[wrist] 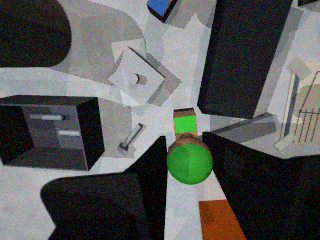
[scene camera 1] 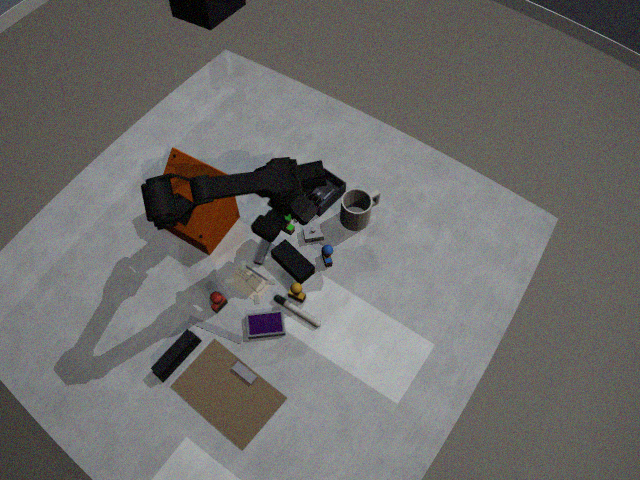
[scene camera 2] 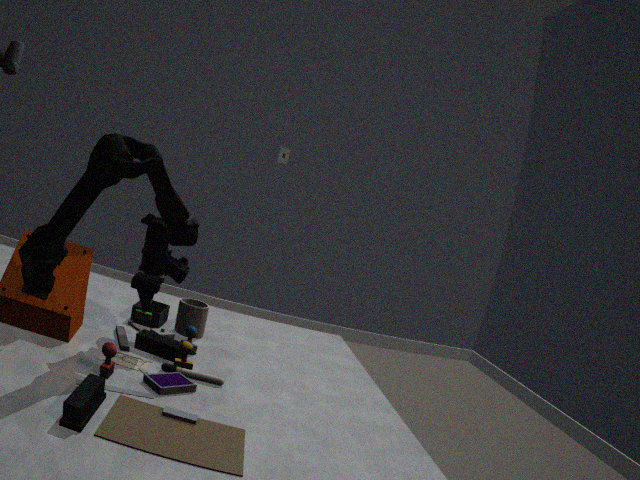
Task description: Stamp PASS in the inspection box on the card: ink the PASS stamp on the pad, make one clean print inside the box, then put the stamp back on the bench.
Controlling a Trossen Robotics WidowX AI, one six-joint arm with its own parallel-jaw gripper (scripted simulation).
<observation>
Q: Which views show my gripper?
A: The wrist view, scene camera 1 and scene camera 2: all of them.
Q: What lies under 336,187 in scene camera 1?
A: A tray.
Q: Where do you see a black bar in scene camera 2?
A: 78,408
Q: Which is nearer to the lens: the mug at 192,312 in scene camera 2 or the brown clipboard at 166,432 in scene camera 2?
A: The brown clipboard.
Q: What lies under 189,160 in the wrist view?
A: A green-knobbed stamp.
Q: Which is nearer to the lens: the brown clipboard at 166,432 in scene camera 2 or the black block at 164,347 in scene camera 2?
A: The brown clipboard.
</observation>
